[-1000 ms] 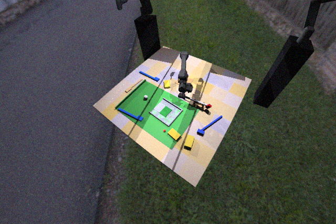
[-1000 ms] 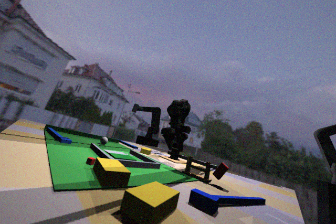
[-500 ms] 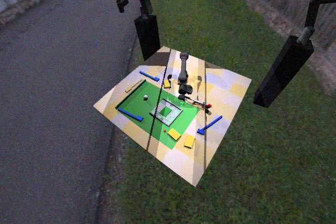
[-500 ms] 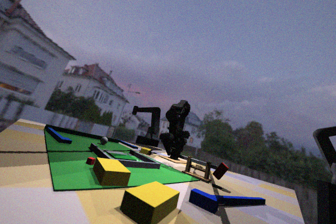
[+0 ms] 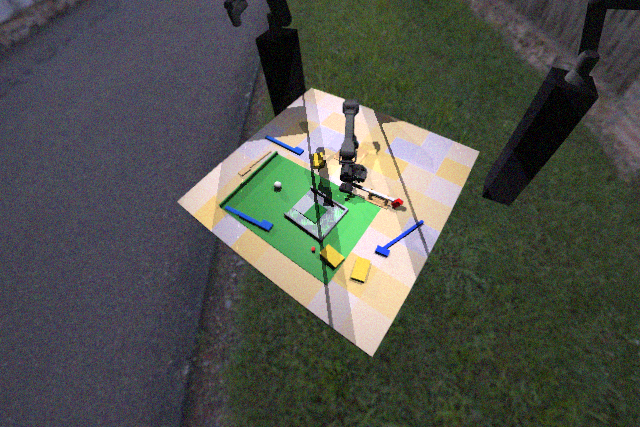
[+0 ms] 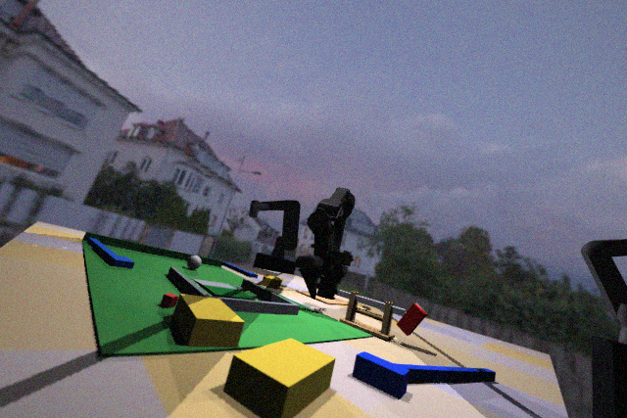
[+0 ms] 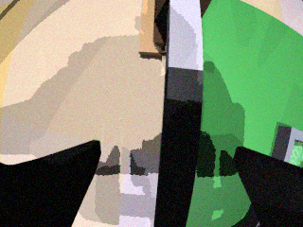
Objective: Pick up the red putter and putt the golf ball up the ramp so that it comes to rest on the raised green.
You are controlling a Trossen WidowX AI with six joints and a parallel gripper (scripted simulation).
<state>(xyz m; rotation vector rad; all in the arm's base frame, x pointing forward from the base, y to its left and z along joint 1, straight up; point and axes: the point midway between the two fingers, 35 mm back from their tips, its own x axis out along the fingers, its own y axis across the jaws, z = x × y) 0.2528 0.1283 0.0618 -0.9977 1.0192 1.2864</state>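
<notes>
Right now the red putter is 12 cm to the left of my gripper tip and 2 cm above it. Round my gripper tip: green mat (22 cm ahead, 24 cm to the right, 3 cm below); then small red cube (39 cm ahead, 5 cm to the right, 2 cm below); then small wooden stand (13 cm to the left).
</notes>
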